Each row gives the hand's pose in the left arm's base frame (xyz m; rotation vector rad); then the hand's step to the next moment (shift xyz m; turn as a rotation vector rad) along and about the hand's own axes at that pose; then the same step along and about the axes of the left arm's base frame.
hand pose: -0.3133 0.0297 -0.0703 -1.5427 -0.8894 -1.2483
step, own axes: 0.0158 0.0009 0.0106 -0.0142 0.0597 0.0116
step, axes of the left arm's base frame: 0.0075 0.0095 0.0147 0.0557 -0.0070 -0.0273
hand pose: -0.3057 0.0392 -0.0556 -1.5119 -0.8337 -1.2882
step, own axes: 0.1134 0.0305 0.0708 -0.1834 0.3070 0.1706
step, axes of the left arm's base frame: 0.0755 0.0483 0.1038 0.2994 0.0777 -0.2476
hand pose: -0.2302 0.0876 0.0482 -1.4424 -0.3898 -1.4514
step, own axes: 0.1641 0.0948 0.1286 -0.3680 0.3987 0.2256
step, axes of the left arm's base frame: 0.1842 -0.0069 0.1360 0.3620 0.1578 -0.4351
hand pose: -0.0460 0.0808 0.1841 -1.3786 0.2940 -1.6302
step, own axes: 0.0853 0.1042 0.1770 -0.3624 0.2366 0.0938
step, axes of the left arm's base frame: 0.2118 -0.0537 0.0416 0.1682 0.1891 -0.3634
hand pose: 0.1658 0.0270 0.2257 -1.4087 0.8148 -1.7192
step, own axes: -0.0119 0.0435 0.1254 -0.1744 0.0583 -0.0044
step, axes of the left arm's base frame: 0.1312 -0.0136 -0.0189 0.0236 0.1200 -0.1374
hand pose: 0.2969 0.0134 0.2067 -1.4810 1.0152 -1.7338
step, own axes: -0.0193 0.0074 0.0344 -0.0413 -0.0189 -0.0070
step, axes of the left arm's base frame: 0.0370 0.0075 -0.0136 0.0002 0.0457 -0.0046
